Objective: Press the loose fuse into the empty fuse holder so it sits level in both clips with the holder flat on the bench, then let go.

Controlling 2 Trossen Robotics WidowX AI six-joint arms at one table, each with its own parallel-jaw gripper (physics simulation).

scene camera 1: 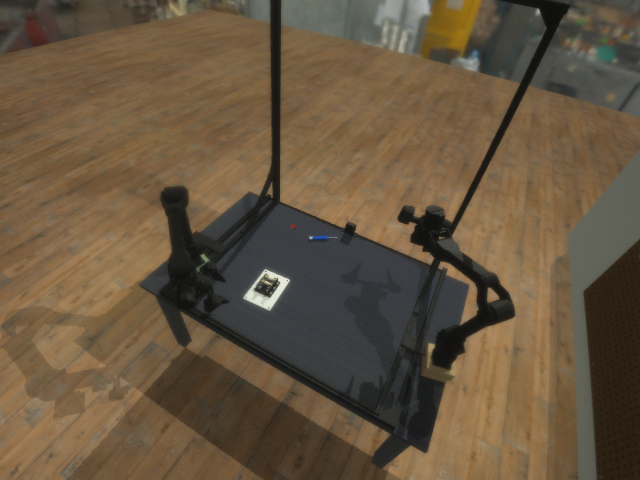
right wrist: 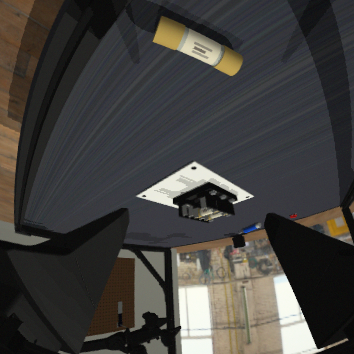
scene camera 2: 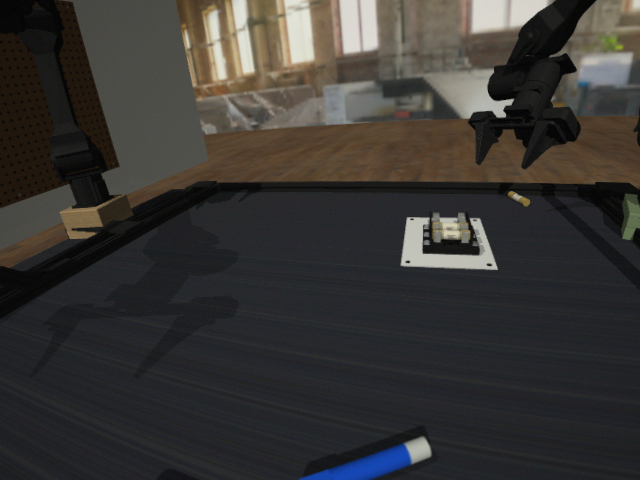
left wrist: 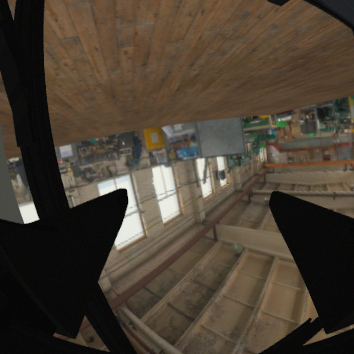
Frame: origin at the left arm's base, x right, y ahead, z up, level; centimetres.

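Seen in the pictures: left gripper, between the fingertips: (scene camera 1: 421,210) (right wrist: 175,322) (left wrist: 200,197); right gripper, between the fingertips: (scene camera 1: 227,291) (right wrist: 198,218) (scene camera 2: 499,165); left arm's base, origin of its link: (scene camera 1: 441,359) (scene camera 2: 93,202); right arm's base, origin of its link: (scene camera 1: 194,261).
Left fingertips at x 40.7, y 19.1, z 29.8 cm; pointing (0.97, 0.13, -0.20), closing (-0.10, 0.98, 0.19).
Offsets run from my left fingertips to a thing's top centre. "spot": to the spot under its first point.
A loose fuse {dz -34.6, dx -44.6, dy +68.0 cm} (scene camera 2: 518,198) (right wrist: 198,46) with gold caps and a white middle lies on the bench near its edge; scene camera 1 does not show it. The black fuse holder (scene camera 1: 267,285) (scene camera 2: 451,248) (right wrist: 214,191) sits on a white board (scene camera 1: 254,303) (scene camera 2: 413,253) (right wrist: 160,192). In scene camera 2 two fuses sit in its front clips, and the rear pair of clips looks empty. My right gripper (scene camera 1: 225,290) (scene camera 2: 502,165) (right wrist: 198,218) is open and empty, raised above the bench near the loose fuse. My left gripper (left wrist: 200,197) is open and empty, high and facing away from the bench.
A blue screwdriver {dz -34.6, dx +7.7, dy +37.3 cm} (scene camera 1: 320,238) (scene camera 2: 369,465) (right wrist: 251,228), a small red part {dz -35.2, dx +9.7, dy +54.0 cm} (scene camera 1: 293,226) (right wrist: 293,215) and a black block {spot: dz -31.6, dx +15.7, dy +26.3 cm} (scene camera 1: 350,227) (right wrist: 239,241) are along the far side in scene camera 1. Black frame posts (scene camera 1: 276,103) rise at the corners.
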